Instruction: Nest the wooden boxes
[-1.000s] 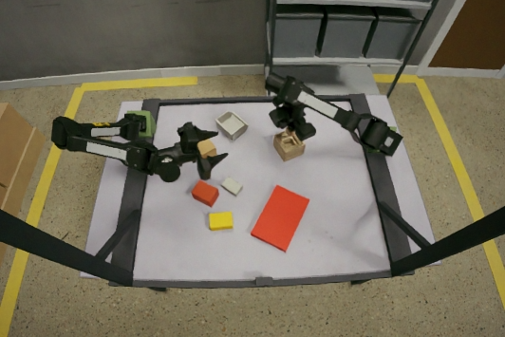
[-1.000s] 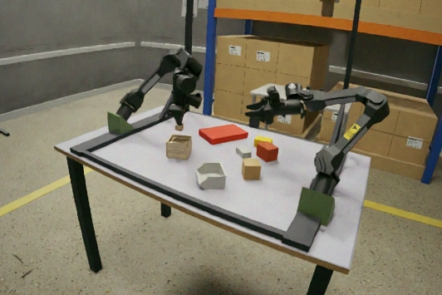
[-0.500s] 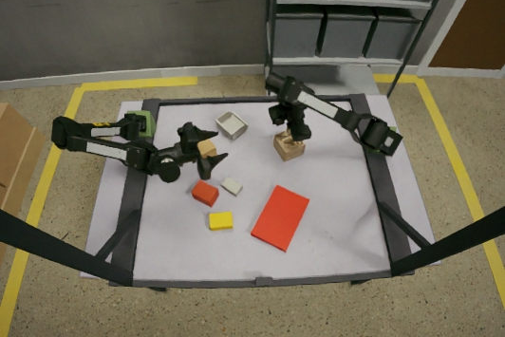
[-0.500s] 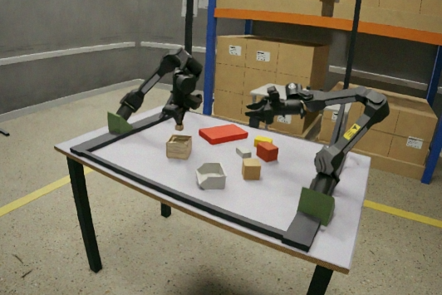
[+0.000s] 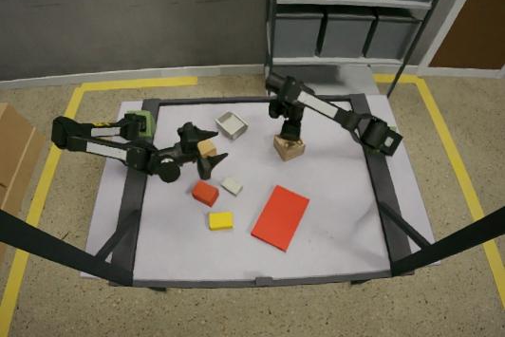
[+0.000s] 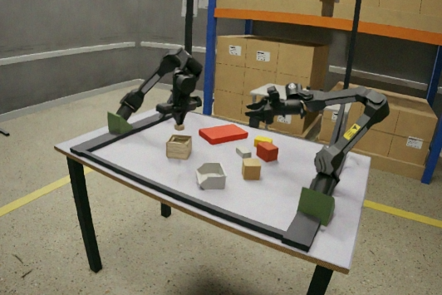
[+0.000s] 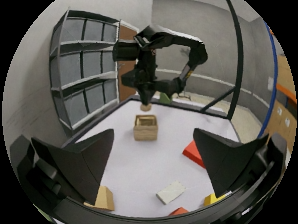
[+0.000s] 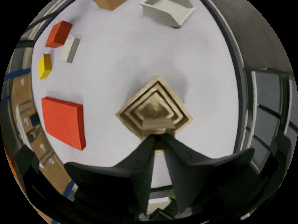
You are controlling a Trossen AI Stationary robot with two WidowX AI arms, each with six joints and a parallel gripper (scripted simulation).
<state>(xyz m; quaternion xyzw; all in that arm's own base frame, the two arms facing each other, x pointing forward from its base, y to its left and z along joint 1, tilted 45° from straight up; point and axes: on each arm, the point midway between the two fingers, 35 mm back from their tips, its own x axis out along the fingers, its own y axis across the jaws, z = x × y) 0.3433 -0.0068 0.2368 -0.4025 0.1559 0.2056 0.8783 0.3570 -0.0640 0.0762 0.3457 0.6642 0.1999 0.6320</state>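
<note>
Right now the tiny wooden box is 4 cm below my right hand. Round my right hand: grey block: 18 cm behind, 19 cm to the left, 15 cm below; then flat red slab: 28 cm behind, 2 cm to the left, 14 cm below; then white open box: 8 cm ahead, 23 cm to the left, 13 cm below.
</note>
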